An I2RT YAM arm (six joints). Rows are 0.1 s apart.
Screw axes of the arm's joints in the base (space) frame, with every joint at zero. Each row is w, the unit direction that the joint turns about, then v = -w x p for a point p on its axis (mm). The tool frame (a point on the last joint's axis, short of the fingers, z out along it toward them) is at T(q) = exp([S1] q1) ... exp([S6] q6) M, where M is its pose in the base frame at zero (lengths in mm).
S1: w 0 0 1 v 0.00 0.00 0.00
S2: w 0 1 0 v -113.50 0.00 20.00
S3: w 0 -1 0 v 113.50 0.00 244.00
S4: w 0 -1 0 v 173.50 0.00 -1.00
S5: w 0 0 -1 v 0.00 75.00 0.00
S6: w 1 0 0 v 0.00 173.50 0.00
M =
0 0 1 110.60
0 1 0 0.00
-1 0 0 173.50
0 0 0 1
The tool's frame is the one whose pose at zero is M.
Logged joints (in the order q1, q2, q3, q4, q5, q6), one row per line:
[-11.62, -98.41, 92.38, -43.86, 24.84, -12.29]
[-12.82, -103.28, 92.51, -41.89, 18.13, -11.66]
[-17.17, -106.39, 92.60, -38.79, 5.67, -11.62]
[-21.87, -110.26, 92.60, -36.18, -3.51, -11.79]
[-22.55, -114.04, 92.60, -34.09, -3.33, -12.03]
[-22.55, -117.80, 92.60, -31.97, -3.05, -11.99]
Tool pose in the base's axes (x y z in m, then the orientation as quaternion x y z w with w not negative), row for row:
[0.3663, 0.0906, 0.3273, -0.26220, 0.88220, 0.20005, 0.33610]
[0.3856, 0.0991, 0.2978, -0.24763, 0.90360, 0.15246, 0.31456]
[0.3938, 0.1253, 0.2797, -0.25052, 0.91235, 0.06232, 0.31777]
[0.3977, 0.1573, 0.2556, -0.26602, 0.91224, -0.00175, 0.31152]
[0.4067, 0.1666, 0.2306, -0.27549, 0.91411, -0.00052, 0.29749]
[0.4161, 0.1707, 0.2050, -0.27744, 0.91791, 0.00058, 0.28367]
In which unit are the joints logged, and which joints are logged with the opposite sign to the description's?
The joints are logged in degrees. Opposite sign: q1, q2, q5.
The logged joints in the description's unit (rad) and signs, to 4 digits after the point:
[0.2028, 1.7176, 1.6123, -0.7655, -0.4335, -0.2145]
[0.2238, 1.8026, 1.6146, -0.7311, -0.3164, -0.2035]
[0.2997, 1.8569, 1.6162, -0.6770, -0.0990, -0.2028]
[0.3817, 1.9244, 1.6162, -0.6315, 0.0613, -0.2058]
[0.3936, 1.9904, 1.6162, -0.5950, 0.0581, -0.2100]
[0.3936, 2.0560, 1.6162, -0.5580, 0.0532, -0.2093]

